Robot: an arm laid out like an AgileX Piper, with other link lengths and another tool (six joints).
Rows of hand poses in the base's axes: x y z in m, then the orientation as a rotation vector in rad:
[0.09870 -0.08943 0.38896 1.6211 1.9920 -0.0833]
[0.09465 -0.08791 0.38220 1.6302 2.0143 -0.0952]
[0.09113 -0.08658 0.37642 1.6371 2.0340 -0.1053]
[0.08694 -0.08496 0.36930 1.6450 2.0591 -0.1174]
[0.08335 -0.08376 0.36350 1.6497 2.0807 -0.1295]
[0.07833 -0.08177 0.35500 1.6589 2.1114 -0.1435]
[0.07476 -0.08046 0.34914 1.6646 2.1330 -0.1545]
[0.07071 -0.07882 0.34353 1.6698 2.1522 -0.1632]
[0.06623 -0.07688 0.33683 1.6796 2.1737 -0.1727]
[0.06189 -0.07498 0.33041 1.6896 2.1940 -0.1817]
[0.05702 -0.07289 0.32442 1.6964 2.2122 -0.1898]
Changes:
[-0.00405 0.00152 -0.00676 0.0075 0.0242 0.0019]
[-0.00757 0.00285 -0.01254 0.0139 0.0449 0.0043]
[-0.01176 0.00447 -0.01966 0.0221 0.0706 0.0079]
[-0.01535 0.00567 -0.02546 0.0273 0.0928 0.0119]
[-0.02037 0.00766 -0.03396 0.0378 0.1236 0.0166]
[-0.02394 0.00897 -0.03982 0.0444 0.1455 0.0201]
[-0.02799 0.01061 -0.04543 0.0509 0.1646 0.0233]
[-0.03247 0.01255 -0.05213 0.0605 0.1871 0.0247]
[-0.03681 0.01445 -0.05855 0.0699 0.2087 0.0256]
[-0.04168 0.01654 -0.06454 0.0774 0.2273 0.0275]

